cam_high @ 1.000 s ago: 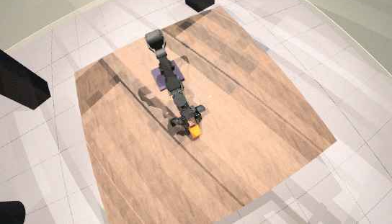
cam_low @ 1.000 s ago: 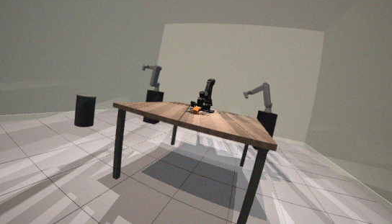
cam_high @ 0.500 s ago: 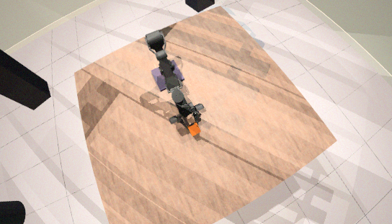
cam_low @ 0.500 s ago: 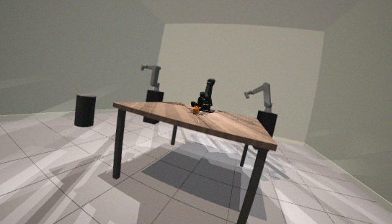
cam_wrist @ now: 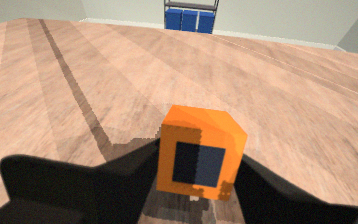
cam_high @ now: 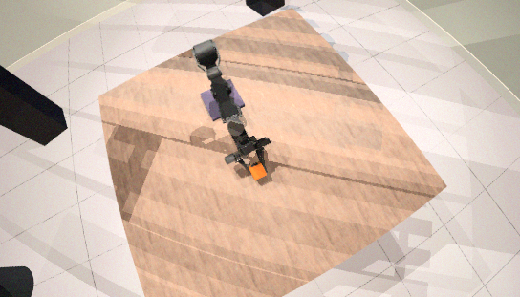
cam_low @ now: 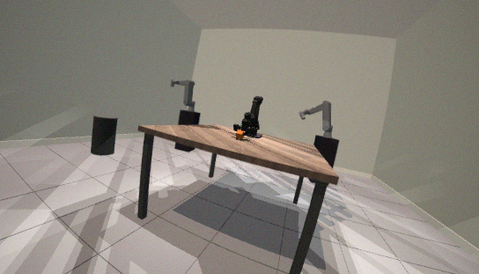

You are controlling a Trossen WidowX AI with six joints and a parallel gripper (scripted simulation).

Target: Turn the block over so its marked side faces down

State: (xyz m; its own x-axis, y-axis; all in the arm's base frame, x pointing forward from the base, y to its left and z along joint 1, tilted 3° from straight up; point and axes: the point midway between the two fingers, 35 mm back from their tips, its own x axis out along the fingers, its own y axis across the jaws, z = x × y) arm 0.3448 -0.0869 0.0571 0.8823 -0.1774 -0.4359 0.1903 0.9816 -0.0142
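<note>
The orange block lies 1 cm behind my gripper tip.
</note>
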